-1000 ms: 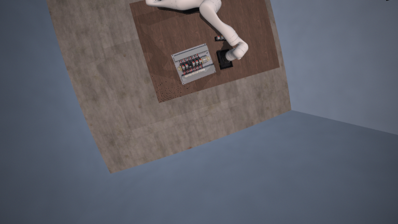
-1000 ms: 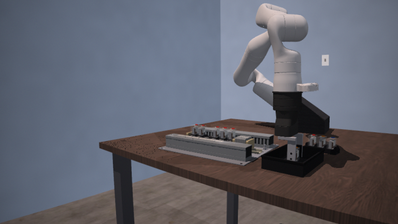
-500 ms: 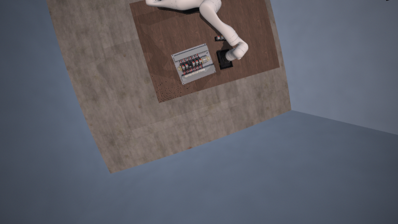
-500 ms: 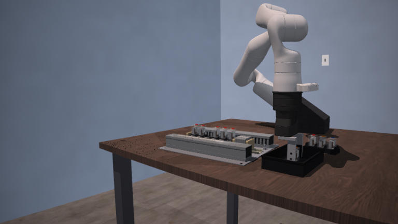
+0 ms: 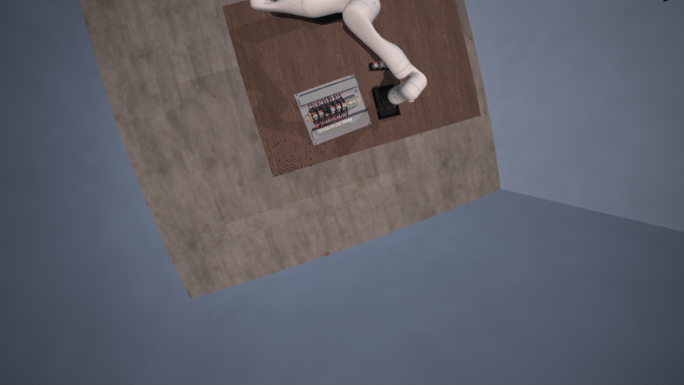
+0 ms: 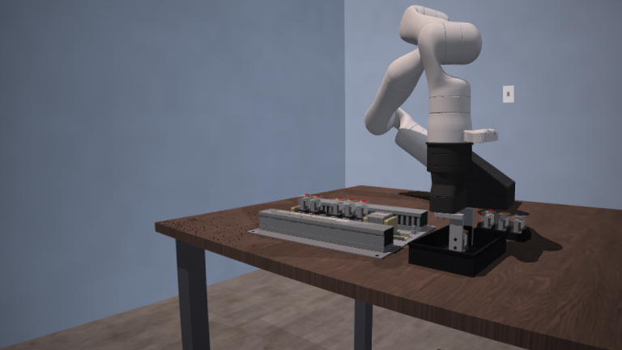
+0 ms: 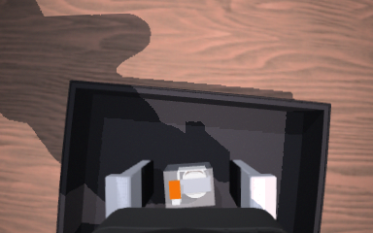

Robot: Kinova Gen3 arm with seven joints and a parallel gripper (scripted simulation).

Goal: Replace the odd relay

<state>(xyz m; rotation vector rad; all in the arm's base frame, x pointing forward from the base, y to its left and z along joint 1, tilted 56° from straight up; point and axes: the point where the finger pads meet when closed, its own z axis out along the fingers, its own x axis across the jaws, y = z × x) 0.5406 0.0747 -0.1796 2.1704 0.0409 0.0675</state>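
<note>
The black tray lies 20 mm below my hand. Round my hand: black spare holder (190 mm behind, 30 mm to the left, 20 mm below).
</note>
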